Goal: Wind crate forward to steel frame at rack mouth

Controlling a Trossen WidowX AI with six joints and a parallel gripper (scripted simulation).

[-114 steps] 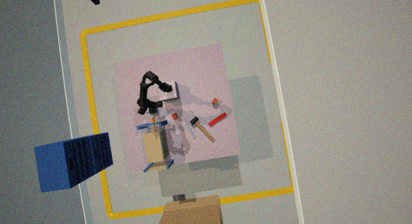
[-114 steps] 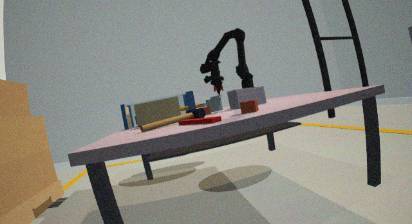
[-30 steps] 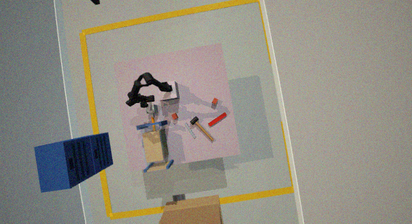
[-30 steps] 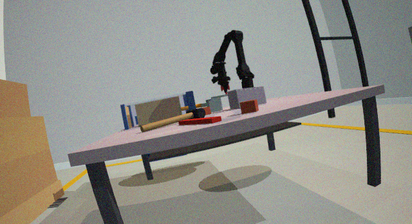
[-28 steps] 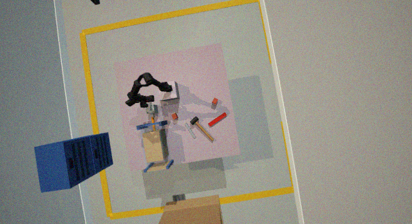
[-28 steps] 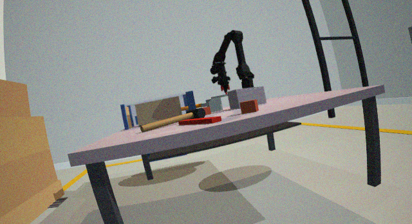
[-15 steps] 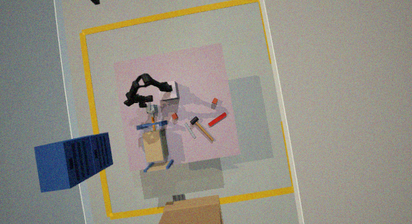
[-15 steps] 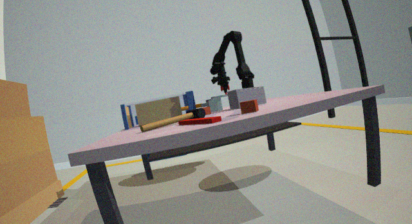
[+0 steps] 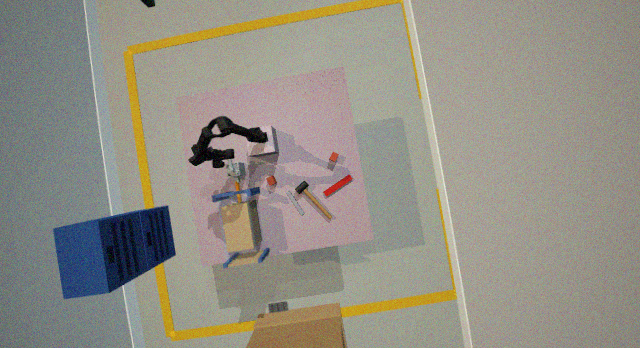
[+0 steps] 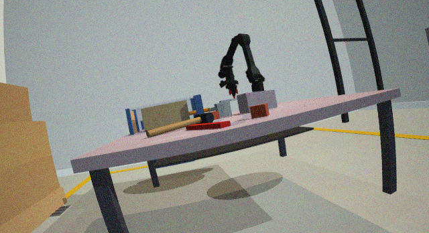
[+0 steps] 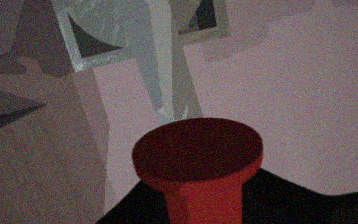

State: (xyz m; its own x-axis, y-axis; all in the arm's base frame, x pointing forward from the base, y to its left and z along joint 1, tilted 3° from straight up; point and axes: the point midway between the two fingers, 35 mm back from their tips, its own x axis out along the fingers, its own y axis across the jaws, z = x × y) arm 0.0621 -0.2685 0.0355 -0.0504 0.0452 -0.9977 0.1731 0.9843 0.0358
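Right now the winch handle is 4 cm ahead of my gripper tip and 1 cm below it. From my gripper tip the other things lie so: grey winch: 8 cm ahead, 8 cm below; blue steel frame: 26 cm ahead, 1 cm to the right, 1 cm below; red knob: 2 cm above.
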